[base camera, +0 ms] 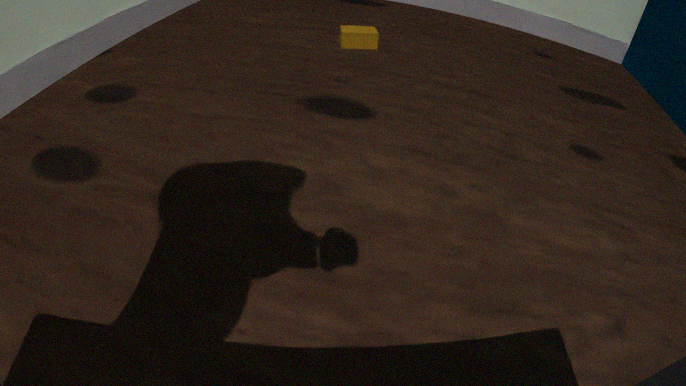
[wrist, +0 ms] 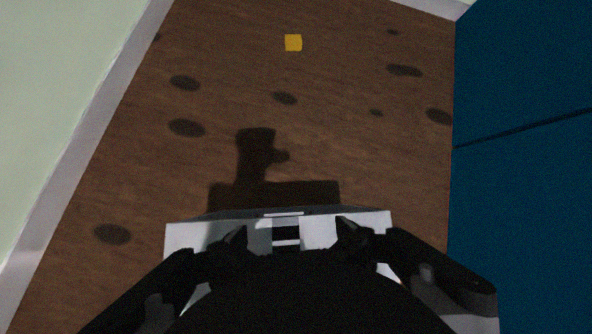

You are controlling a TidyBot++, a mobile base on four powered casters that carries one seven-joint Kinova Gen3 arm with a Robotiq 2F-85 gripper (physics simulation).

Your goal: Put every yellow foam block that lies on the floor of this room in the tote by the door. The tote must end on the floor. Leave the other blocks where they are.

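Places are measured from the arm's base along level axes (x ahead, y left, z up), in metres.
Where they show: gripper, between the fingertips: (wrist: pixel 292 230).
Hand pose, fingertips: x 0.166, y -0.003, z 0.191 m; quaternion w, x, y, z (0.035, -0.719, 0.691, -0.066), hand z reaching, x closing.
Note:
After its pixels a point has its place.
A yellow foam block (base camera: pixel 359 38) @(x 1.001, y -0.081, z -0.367 m) (wrist: pixel 293 43) @(x 1.004, y -0.080, z -0.354 m) lies on the wood floor, near the top middle of both views, some way ahead of the base and well apart from the gripper. My gripper (wrist: pixel 292 230) @(x 0.166, y -0.003, z 0.191 m) is open with nothing between its fingers; in the wrist view it hangs above the white front part of the base. The gripper does not show in the base camera view, where its shadow falls on the floor. The tote does not show in either view.
A pale wall with a light baseboard (base camera: pixel 55 65) @(x 0.897, y 0.713, z -0.357 m) (wrist: pixel 85 135) @(x 0.486, y 0.833, z -0.341 m) runs along the left. A dark blue panel surface (base camera: pixel 660 65) @(x 1.050, y -1.129, z -0.292 m) (wrist: pixel 520 200) @(x 0.137, y -0.860, z -0.146 m) stands along the right. Another baseboard (base camera: pixel 550 25) @(x 1.402, y -0.860, z -0.338 m) crosses behind the block. Dark round patches (base camera: pixel 66 163) (wrist: pixel 187 127) mark the floor.

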